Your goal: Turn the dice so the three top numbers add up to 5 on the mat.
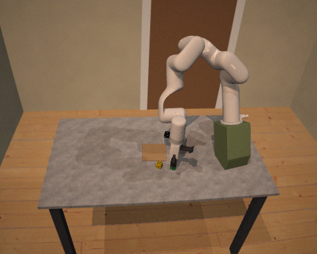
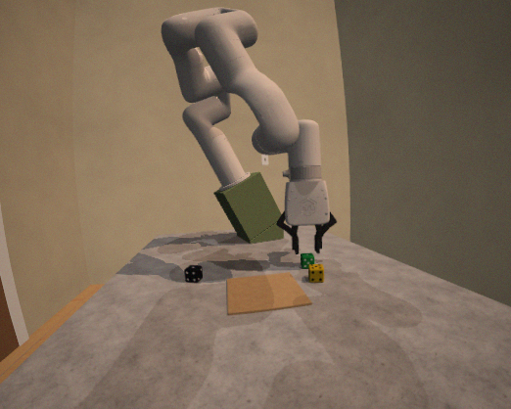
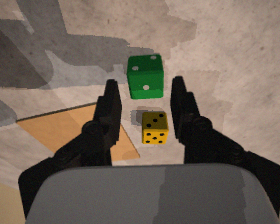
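Now: the green die 40 mm below my hand. From my hand the other things lie so: tan mat (90 mm ahead, 130 mm to the right, 50 mm below); then yellow die (80 mm ahead, 20 mm to the right, 40 mm below); then black die (10 mm behind, 270 mm to the right, 40 mm below).
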